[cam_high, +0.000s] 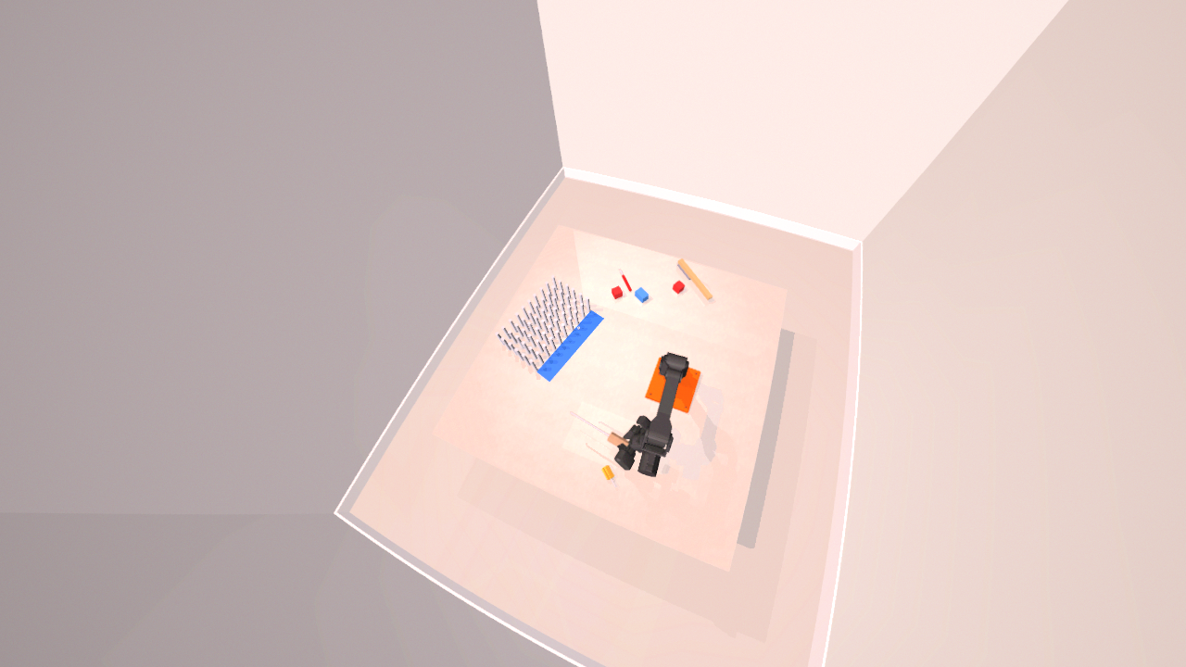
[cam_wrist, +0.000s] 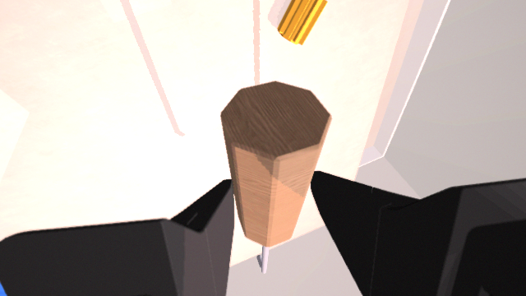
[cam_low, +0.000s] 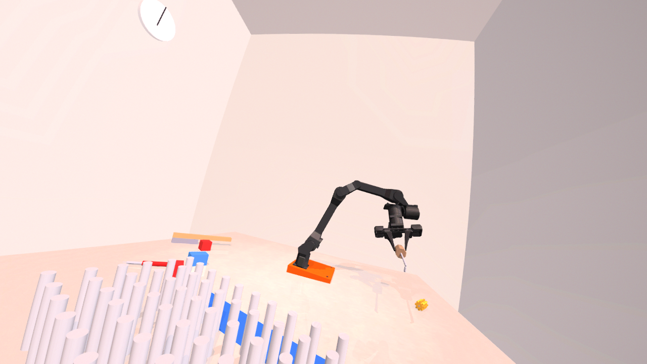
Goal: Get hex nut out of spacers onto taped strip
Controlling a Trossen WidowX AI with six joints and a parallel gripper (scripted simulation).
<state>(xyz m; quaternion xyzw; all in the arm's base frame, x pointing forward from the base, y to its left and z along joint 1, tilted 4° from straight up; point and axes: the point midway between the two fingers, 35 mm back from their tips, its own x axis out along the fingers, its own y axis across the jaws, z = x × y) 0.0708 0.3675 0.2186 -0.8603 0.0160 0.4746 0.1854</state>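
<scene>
Now: the orange toothed piece 1 cm ahead of my gripper tip, 11 cm to the left of it and 17 cm below it. Also, from my gripper tip: blue block (13 cm ahead, 73 cm to the right, 17 cm below); blue taped strip (37 cm ahead, 38 cm to the right, 19 cm below); hook tool (10 cm ahead, 2 cm to the right, 1 cm below).
</scene>
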